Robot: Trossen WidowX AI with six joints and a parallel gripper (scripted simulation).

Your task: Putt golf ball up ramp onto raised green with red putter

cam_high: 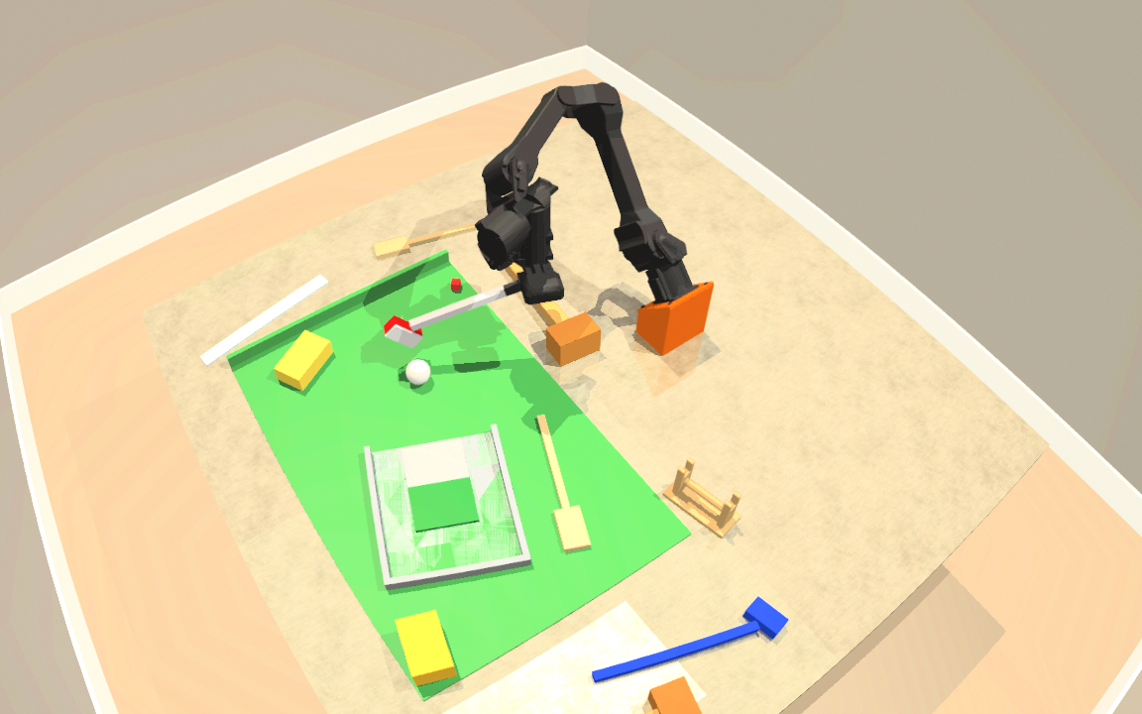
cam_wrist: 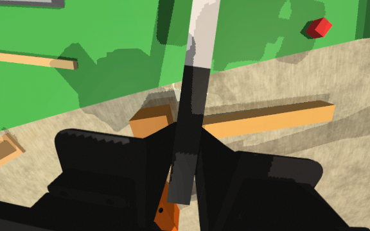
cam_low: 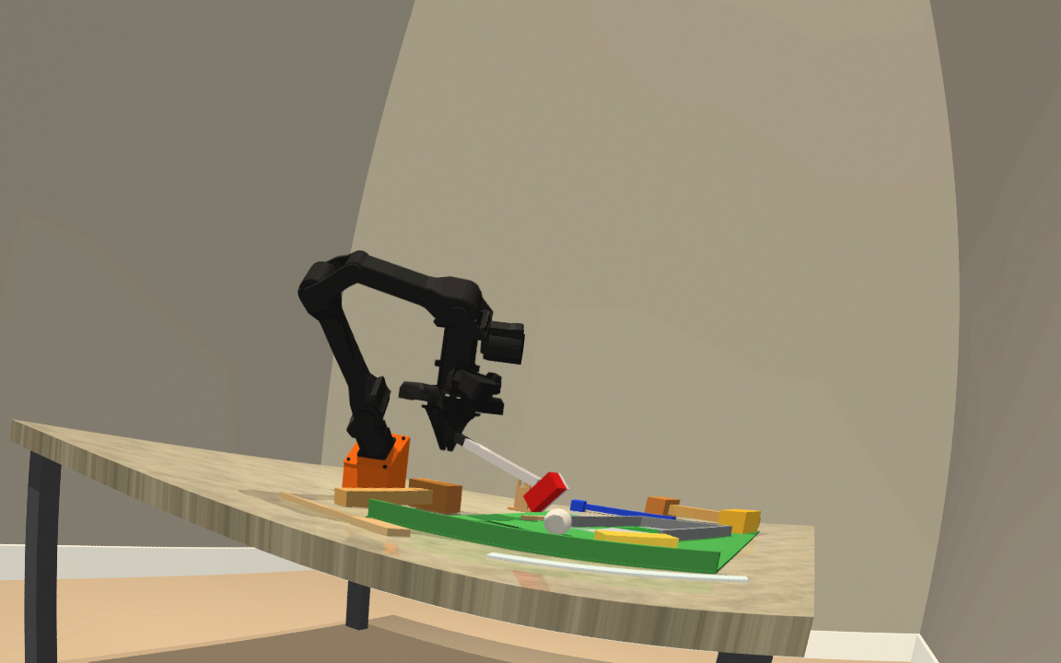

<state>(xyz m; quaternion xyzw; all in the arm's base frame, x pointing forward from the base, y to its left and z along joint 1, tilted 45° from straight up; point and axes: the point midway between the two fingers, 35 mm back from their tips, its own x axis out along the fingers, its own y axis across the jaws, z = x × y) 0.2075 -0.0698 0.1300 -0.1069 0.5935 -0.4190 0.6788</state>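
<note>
Right now the red putter is 110 mm ahead of my gripper tip, 50 mm to the right of it and 10 mm below it. The rest, counted from my gripper tip: small red cube 40 mm ahead, 190 mm to the right, 100 mm below; grey-framed platform 330 mm ahead, 200 mm to the left, 100 mm below; white golf ball 210 mm ahead, 50 mm to the right, 90 mm below.
</note>
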